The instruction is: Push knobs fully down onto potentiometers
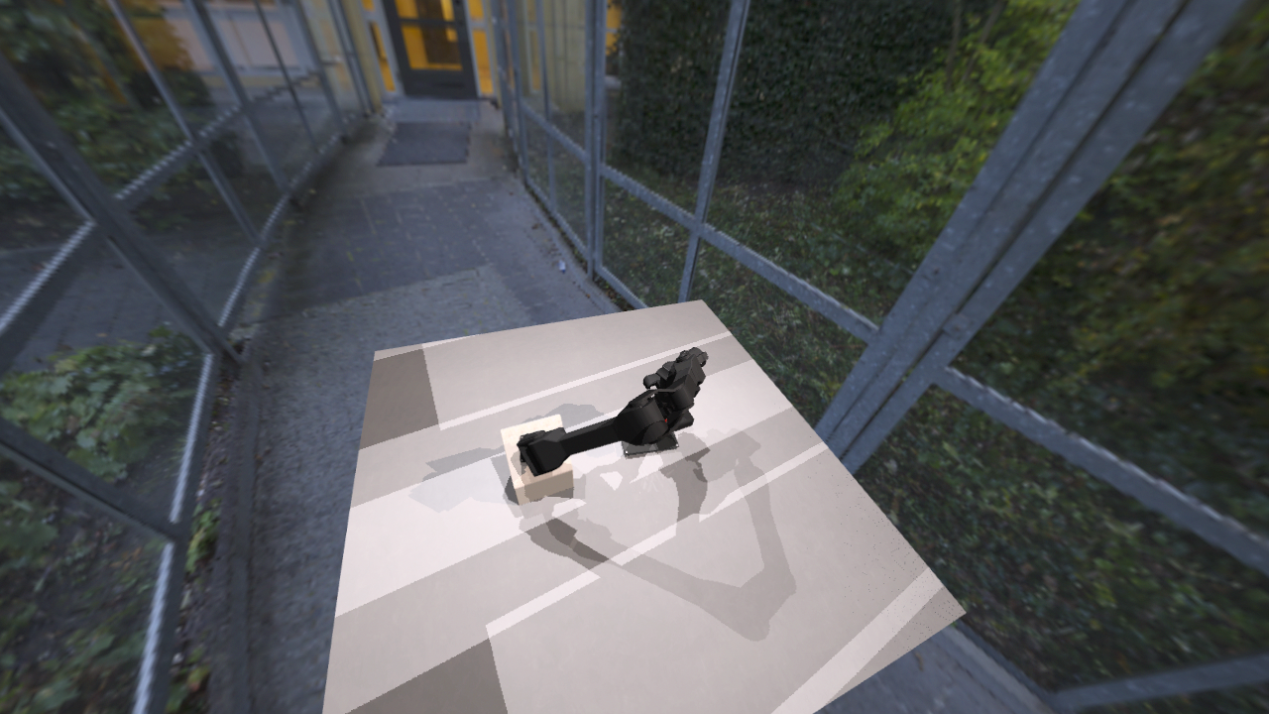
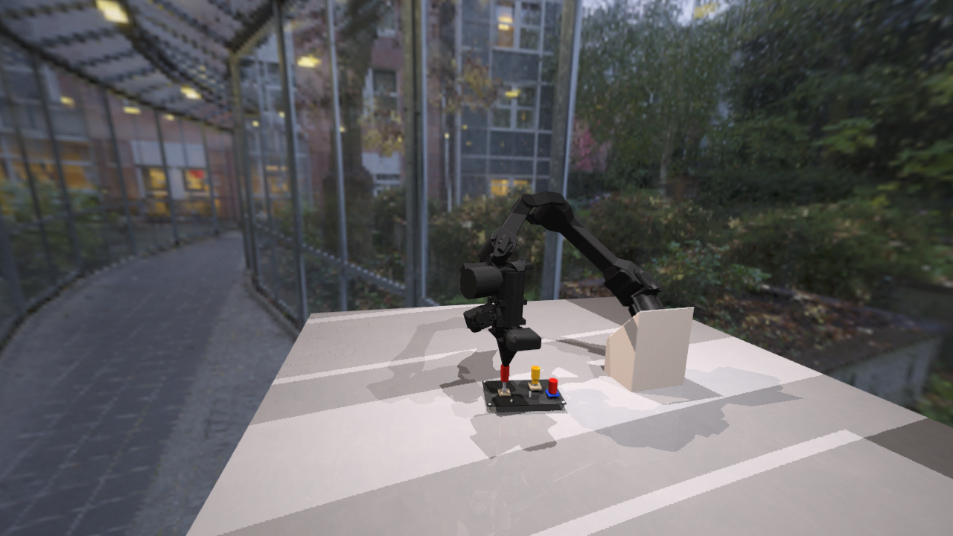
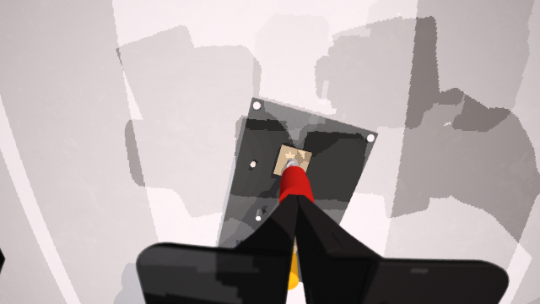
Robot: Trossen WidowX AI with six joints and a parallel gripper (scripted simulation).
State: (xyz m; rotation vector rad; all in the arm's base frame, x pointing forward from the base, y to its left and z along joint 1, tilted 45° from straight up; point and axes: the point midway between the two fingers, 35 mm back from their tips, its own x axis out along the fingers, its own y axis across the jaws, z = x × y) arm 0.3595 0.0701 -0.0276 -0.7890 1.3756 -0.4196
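Right now my gripper tip is 7 cm past the yellow knob, 3 cm above it and 1 cm to the left of it. Also, from my gripper tip: red knob (2 cm below).
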